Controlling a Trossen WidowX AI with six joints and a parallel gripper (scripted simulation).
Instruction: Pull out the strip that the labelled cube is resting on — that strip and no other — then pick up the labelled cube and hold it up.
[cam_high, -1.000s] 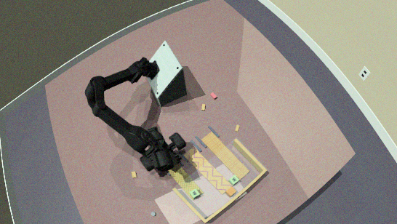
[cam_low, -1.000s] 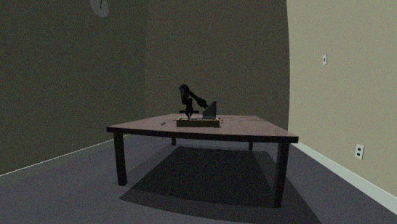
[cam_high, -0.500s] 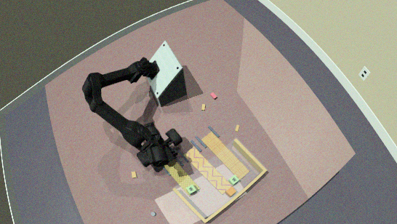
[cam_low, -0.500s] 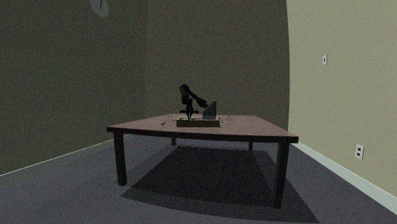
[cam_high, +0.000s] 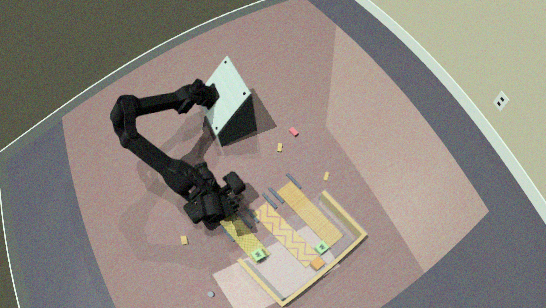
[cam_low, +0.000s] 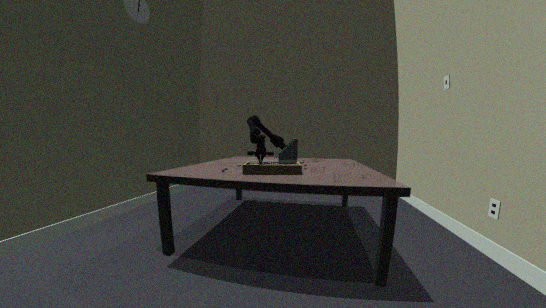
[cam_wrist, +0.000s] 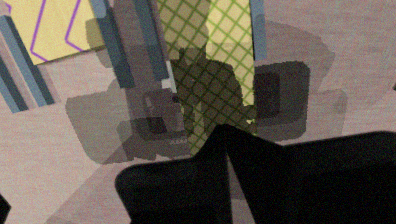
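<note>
The lattice strip lies 90 mm ahead of my gripper tip and 20 mm to the left of it. From my gripper tip the other things lie so: grey disc: 250 mm ahead, 140 mm to the right; then pink block: 140 mm behind, 310 mm to the left.
</note>
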